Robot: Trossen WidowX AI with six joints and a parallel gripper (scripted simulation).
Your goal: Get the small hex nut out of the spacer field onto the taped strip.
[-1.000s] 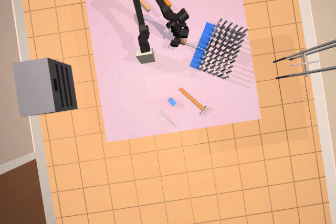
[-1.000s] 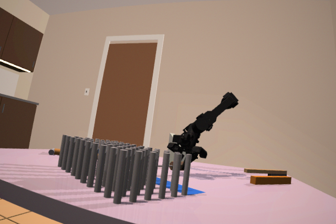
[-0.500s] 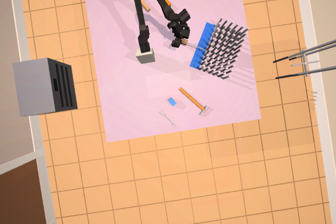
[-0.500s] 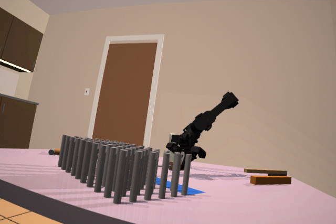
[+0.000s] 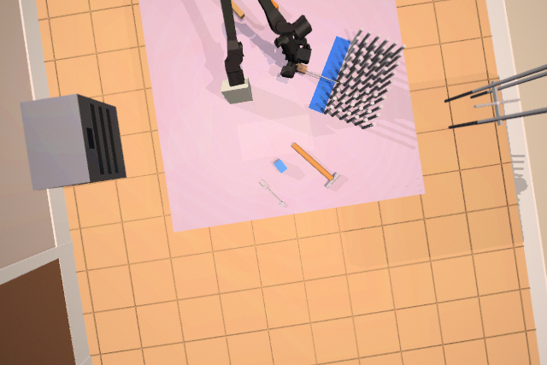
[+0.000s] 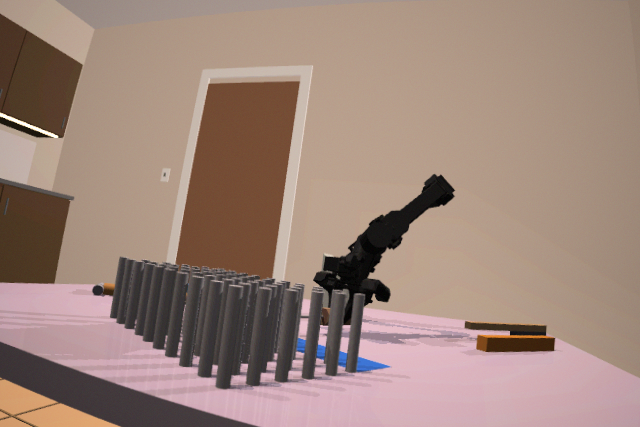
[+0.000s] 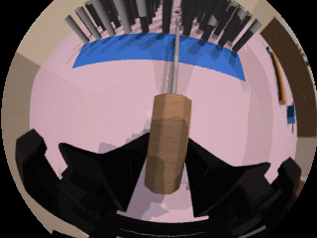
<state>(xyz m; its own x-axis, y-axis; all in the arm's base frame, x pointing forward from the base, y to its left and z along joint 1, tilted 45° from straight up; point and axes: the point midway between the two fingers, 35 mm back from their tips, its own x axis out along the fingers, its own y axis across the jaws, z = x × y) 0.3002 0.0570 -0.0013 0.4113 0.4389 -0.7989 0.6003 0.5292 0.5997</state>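
Right now my gripper tip is 15 cm short of the blue taped strip, 6 cm to the left of it and 3 cm above it. Round my gripper tip: orange bar: 41 cm to the left, 8 cm behind, 1 cm below; then thin metal hook tool: 8 cm ahead, 6 cm to the right; then small blue block: 44 cm to the right, 21 cm behind, 1 cm below.
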